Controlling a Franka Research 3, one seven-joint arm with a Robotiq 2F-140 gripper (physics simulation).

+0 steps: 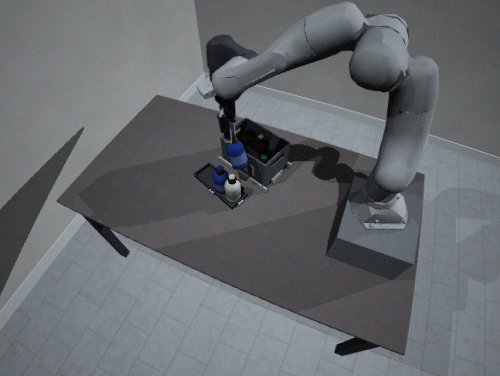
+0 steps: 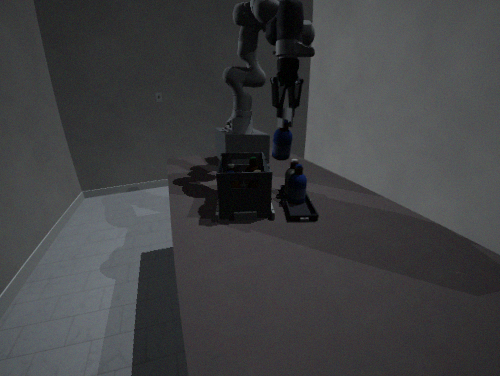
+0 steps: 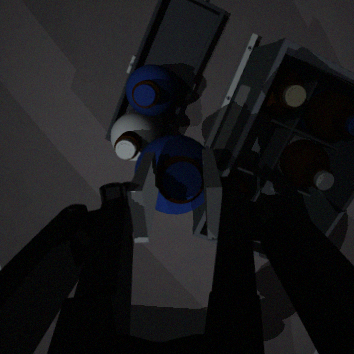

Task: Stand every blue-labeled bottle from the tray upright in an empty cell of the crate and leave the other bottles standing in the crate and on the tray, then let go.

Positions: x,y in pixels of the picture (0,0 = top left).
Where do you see a blue-labeled bottle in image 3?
179,178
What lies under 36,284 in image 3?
The gripper.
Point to a blue-labeled bottle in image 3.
151,89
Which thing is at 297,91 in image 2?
The gripper.
